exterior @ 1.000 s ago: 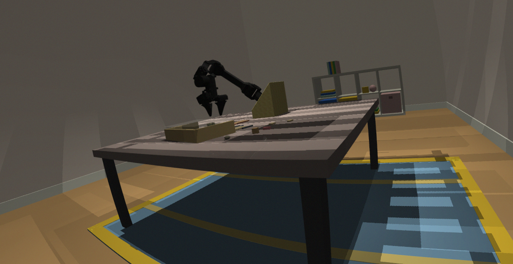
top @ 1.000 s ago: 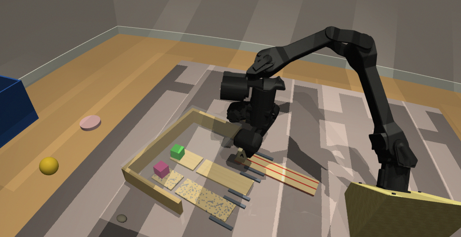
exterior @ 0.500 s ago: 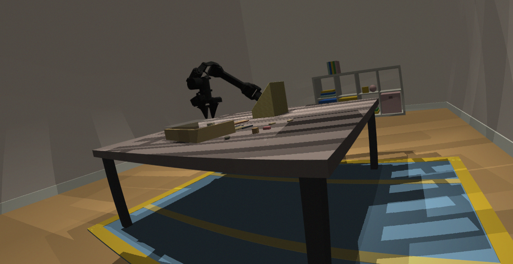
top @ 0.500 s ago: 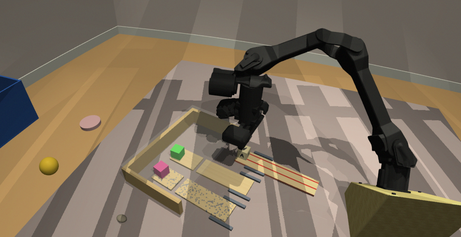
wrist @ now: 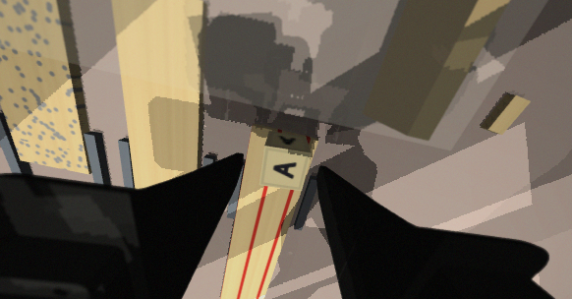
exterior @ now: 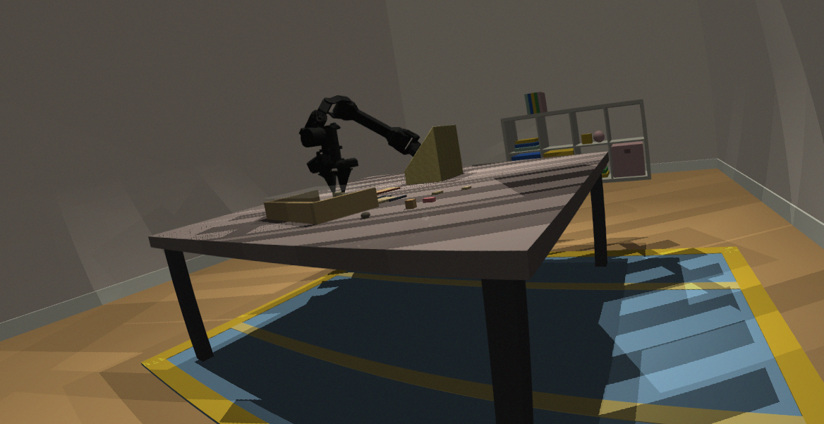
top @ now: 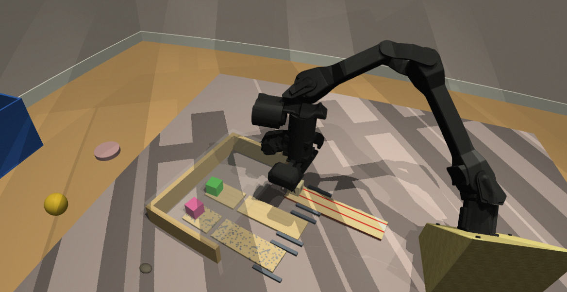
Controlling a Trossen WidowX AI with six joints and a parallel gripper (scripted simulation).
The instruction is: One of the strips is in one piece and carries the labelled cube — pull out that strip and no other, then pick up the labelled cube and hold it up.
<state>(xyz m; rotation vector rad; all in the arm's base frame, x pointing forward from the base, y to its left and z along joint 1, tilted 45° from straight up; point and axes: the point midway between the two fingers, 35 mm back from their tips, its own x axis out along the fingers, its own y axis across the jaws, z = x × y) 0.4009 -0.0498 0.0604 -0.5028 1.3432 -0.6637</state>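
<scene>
My gripper tip is now 10 mm above the labelled cube. The rest, counted from my gripper tip: strip (110 mm behind, 30 mm below, 20 mm to the left); then pebble (310 mm to the left, 220 mm ahead, 30 mm below).
</scene>
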